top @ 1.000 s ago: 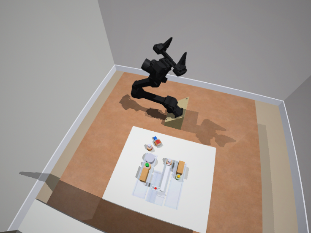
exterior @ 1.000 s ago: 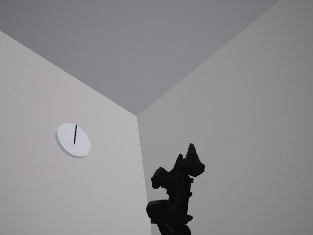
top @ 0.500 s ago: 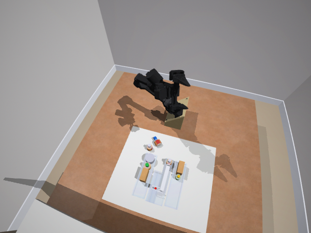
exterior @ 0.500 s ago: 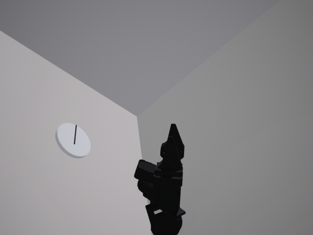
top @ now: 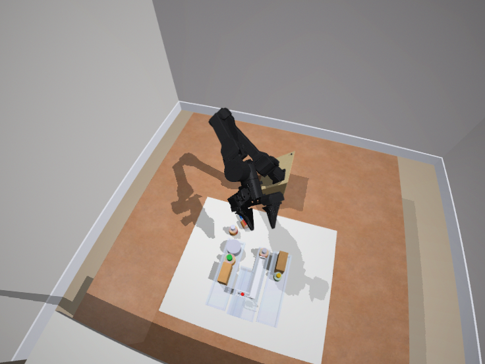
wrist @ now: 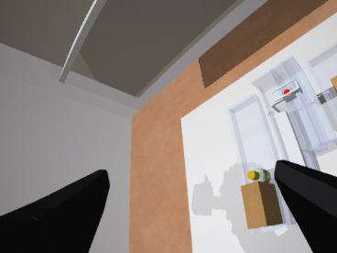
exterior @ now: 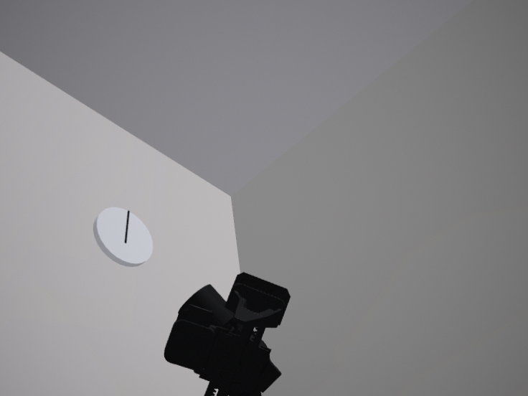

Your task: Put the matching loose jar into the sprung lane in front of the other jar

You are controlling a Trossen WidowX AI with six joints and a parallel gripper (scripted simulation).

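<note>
My gripper tip is now 1 cm past the grey disc, 10 cm to the left of it and 29 cm above it. From my gripper tip the other things lie so: clear lane fixture: 13 cm ahead, 1 cm to the right, 30 cm below; red mark: 17 cm ahead, 3 cm to the right, 25 cm below.
</note>
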